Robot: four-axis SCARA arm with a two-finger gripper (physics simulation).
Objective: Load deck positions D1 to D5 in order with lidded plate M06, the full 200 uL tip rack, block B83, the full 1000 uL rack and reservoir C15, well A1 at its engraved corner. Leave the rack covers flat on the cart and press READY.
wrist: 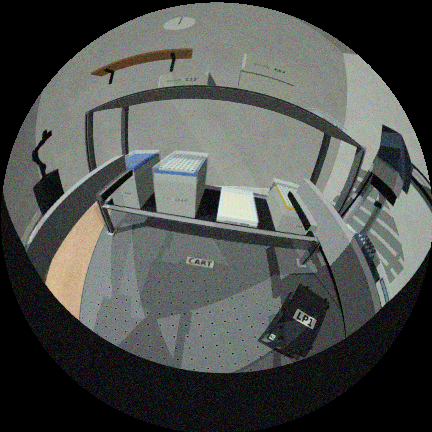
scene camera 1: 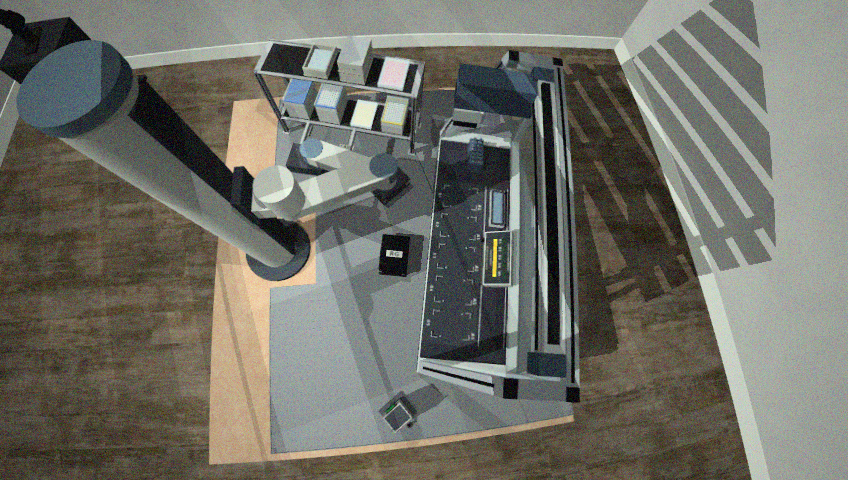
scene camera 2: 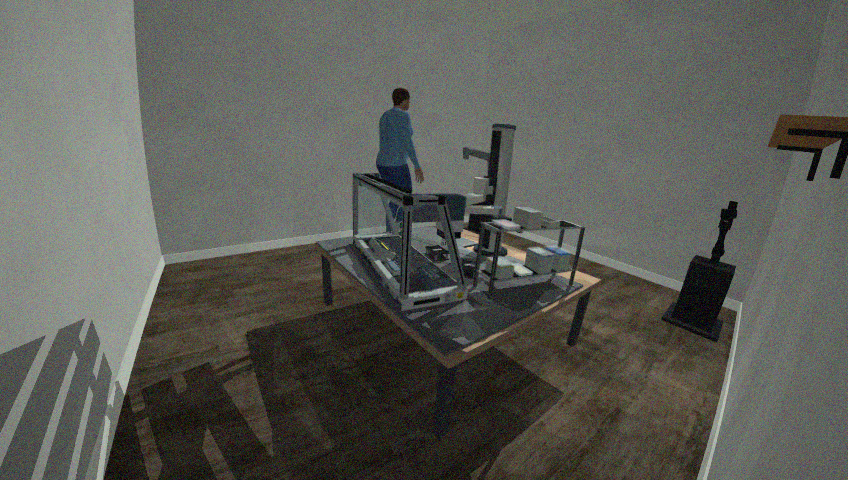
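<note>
My gripper (wrist: 208,168) is open and empty. Its fingers frame the cart (scene camera 1: 269,98) (wrist: 210,226) in the wrist view; its tips are hidden in scene camera 1. On the lower shelf are a blue-topped rack (scene camera 1: 298,95) (wrist: 142,161), a blue-rimmed rack with a hole grid (scene camera 1: 330,102) (wrist: 180,187), a cream plate (scene camera 1: 363,114) (wrist: 237,206) and a yellow-rimmed rack (scene camera 1: 394,115) (wrist: 286,212). On the upper shelf are reservoir C15 (scene camera 1: 321,61) (wrist: 182,80), tall block B83 (scene camera 1: 355,62) (wrist: 265,72) and a pink plate (scene camera 1: 394,73). The deck (scene camera 1: 458,261) shows corner marks. M06 and READY are unreadable.
A black LP1 stand (wrist: 300,322) lies before the cart at right. A black RG block (scene camera 1: 393,254) stands beside the deck. The framed enclosure (scene camera 1: 553,214) (scene camera 2: 406,249) borders it. A small screen box (scene camera 1: 397,414) stands near the table edge. A person (scene camera 2: 395,139) stands beyond the table.
</note>
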